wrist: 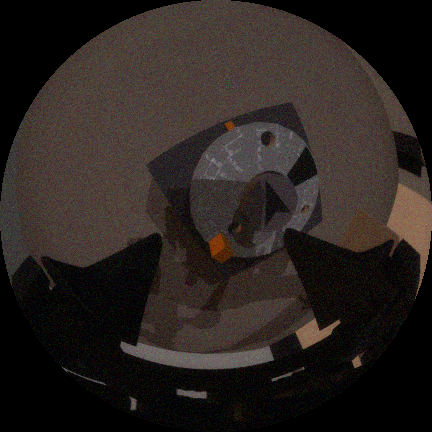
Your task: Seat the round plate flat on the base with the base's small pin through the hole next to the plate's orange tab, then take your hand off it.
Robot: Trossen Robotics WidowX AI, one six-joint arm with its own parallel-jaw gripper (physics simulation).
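Places are measured from the arm's base along level axes (x up, y back, z right), in metres.
Where they show: gripper, between the fingertips: (224, 237).
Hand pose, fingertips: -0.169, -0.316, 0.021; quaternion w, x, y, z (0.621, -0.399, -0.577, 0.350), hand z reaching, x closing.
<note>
Each offset is from my fingertips to the top centre of the thing, as dx, dy, dz. "spot": to the spot under its first point.
The round grey plate {+0.009, +0.019, +0.034} (235, 155) lies over the dark square base {spot: -0.016, -0.050, +0.031} (172, 162) in the middle of the wrist view. Its orange tab {+0.009, +0.001, -0.008} (220, 248) points to the lower left, toward my gripper. The small hole {spot: -0.012, +0.010, +0.004} (235, 228) next to the tab is in shadow, and I cannot tell whether the base's pin is in it. The base's black arrow {spot: +0.003, +0.018, +0.037} (275, 200) shows through the plate's large centre opening. I cannot tell whether the plate is fully flat. My gripper (224, 237) is open and empty, its fingertips apart on either side of the tab.
A small orange mark {spot: -0.015, -0.026, +0.069} (229, 125) shows at the plate's upper-left rim. Two more holes (268, 138) (305, 209) and a black wedge {spot: -0.004, +0.033, +0.070} (303, 167) show on the plate. A tan surface (412, 215) and a dark block (408, 152) show at the right edge.
</note>
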